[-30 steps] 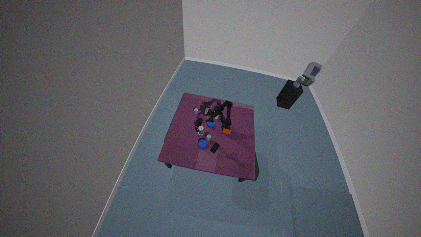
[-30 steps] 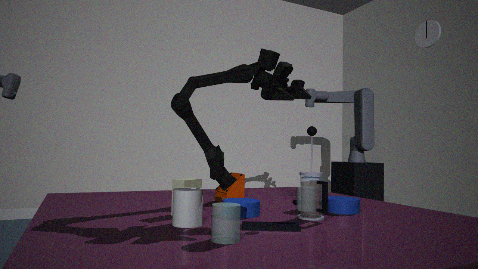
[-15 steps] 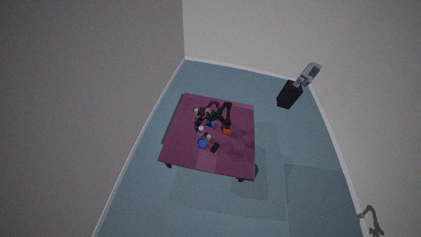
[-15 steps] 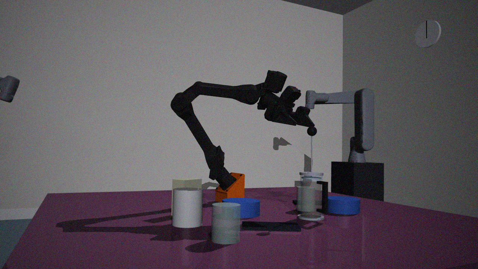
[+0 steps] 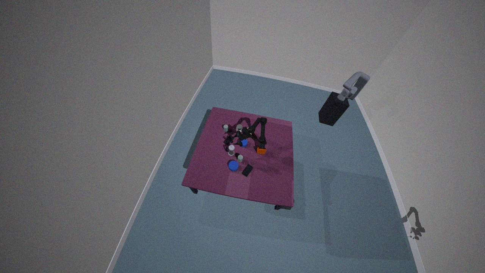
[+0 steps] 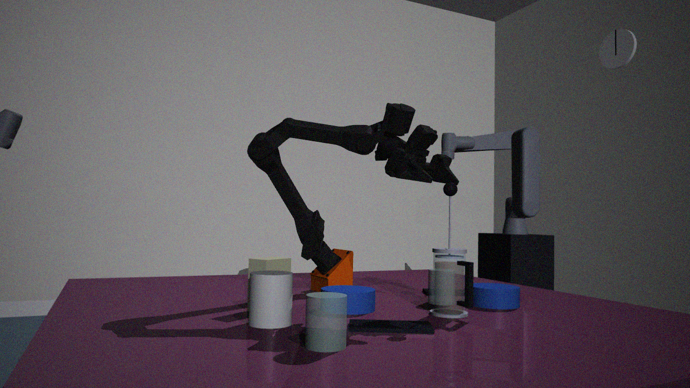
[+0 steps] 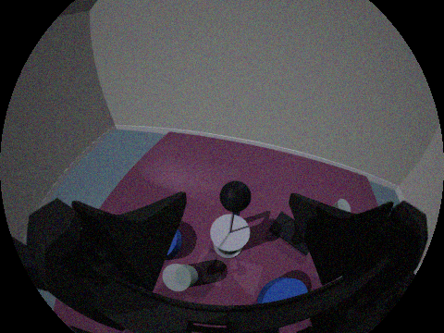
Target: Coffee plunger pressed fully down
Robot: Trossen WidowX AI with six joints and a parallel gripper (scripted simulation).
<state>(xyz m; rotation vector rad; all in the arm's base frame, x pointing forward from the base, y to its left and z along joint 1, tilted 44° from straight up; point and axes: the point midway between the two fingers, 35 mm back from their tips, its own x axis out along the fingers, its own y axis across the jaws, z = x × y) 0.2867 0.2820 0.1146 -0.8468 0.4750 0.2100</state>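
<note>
Right now my gripper tip is 150 mm above the glass coffee press, 30 mm short of it and 10 mm to the right of it. From my gripper tip the other things lie so: white cylinder 380 mm to the right, 240 mm below, 10 mm ahead; cream box 350 mm to the right, 230 mm below, 130 mm behind.
</note>
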